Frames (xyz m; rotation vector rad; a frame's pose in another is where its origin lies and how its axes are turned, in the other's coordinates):
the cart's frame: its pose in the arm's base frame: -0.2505 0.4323 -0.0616 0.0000 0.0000 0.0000
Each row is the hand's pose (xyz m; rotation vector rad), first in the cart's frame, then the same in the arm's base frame.
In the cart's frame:
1: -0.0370 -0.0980 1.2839 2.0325 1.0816 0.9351
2: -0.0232 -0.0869 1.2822 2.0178 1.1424 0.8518
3: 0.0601 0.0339 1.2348 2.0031 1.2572 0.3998
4: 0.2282 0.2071 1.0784 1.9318 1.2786 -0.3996
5: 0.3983 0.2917 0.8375 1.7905 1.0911 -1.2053
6: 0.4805 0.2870 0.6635 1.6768 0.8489 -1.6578
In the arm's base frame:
1: -0.2875 0.3343 1.2223 2.0325 1.0816 0.9351
2: -0.2737 0.3454 1.2206 2.0178 1.1424 0.8518
3: -0.1904 0.4662 1.1732 2.0031 1.2572 0.3998
4: -0.0223 0.6394 1.0168 1.9318 1.2786 -0.3996
5: 0.1478 0.7240 0.7759 1.7905 1.0911 -1.2053
6: 0.2300 0.7193 0.6019 1.6768 0.8489 -1.6578

